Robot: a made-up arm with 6 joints. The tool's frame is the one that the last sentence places.
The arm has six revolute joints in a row. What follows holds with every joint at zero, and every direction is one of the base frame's.
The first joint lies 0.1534 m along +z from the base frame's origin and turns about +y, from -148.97 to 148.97 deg.
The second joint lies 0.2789 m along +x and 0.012 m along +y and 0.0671 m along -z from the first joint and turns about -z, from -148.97 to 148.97 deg.
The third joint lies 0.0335 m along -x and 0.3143 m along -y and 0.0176 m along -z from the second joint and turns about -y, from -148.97 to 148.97 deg.
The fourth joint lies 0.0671 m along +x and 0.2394 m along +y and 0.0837 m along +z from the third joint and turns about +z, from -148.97 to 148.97 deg.
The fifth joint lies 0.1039 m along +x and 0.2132 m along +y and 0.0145 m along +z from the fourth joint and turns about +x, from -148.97 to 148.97 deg.
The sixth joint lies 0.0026 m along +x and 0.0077 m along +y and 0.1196 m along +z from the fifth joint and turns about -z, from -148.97 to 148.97 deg.
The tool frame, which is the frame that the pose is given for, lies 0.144 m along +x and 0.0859 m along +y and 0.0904 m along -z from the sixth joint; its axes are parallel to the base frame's.
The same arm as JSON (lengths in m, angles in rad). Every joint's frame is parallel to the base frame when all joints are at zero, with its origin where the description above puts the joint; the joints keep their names.
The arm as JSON. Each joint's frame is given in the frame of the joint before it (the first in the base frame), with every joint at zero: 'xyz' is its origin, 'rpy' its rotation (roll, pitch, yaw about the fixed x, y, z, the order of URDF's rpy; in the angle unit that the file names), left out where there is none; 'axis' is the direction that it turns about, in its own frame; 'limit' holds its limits. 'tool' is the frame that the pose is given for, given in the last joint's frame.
{"units": {"length": "m", "angle": "rad"}, "joints": [{"name": "joint 1", "type": "revolute", "origin": {"xyz": [0.0, 0.0, 0.1534]}, "axis": [0.0, 1.0, 0.0], "limit": {"lower": -2.6, "upper": 2.6}}, {"name": "joint 2", "type": "revolute", "origin": {"xyz": [0.2789, 0.012, -0.0671]}, "axis": [0.0, 0.0, -1.0], "limit": {"lower": -2.6, "upper": 2.6}}, {"name": "joint 3", "type": "revolute", "origin": {"xyz": [-0.0335, -0.3143, -0.0176]}, "axis": [0.0, -1.0, 0.0], "limit": {"lower": -2.6, "upper": 2.6}}, {"name": "joint 4", "type": "revolute", "origin": {"xyz": [0.0671, 0.2394, 0.0837]}, "axis": [0.0, 0.0, 1.0], "limit": {"lower": -2.6, "upper": 2.6}}, {"name": "joint 5", "type": "revolute", "origin": {"xyz": [0.1039, 0.2132, 0.0145]}, "axis": [1.0, 0.0, 0.0], "limit": {"lower": -2.6, "upper": 2.6}}, {"name": "joint 6", "type": "revolute", "origin": {"xyz": [0.0026, 0.0077, 0.1196]}, "axis": [0.0, 0.0, -1.0], "limit": {"lower": -2.6, "upper": 2.6}}], "tool": {"origin": {"xyz": [0.144, 0.0859, -0.0904]}}}
